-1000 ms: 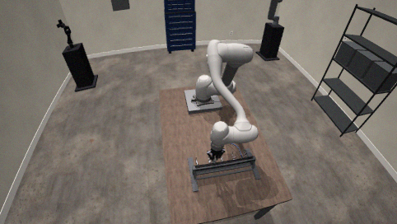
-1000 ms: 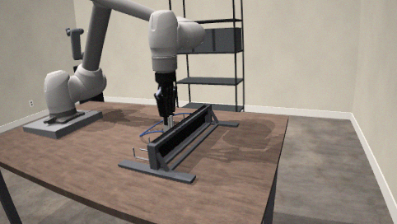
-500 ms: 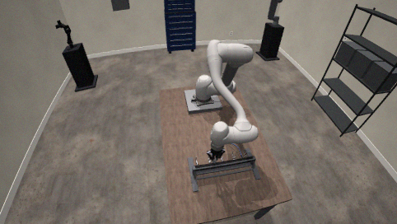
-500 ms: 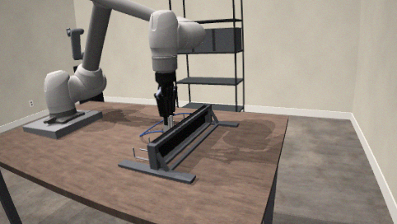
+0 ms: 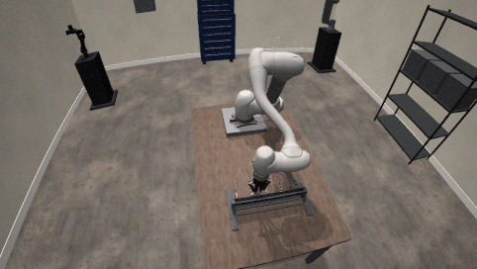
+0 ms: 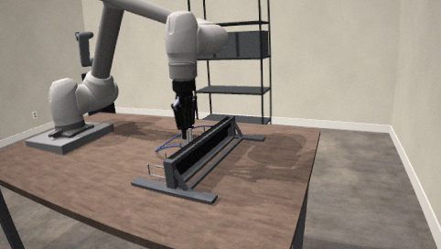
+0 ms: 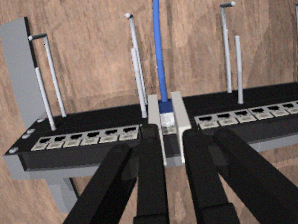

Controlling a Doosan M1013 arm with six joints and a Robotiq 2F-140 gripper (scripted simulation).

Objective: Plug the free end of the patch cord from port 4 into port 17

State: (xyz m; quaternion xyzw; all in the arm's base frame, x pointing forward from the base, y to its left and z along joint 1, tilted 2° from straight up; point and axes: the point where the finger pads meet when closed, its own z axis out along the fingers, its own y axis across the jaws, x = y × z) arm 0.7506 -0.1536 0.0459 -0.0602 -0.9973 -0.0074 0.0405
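The plug is 30 mm below my hand and 10 mm ahead of it.
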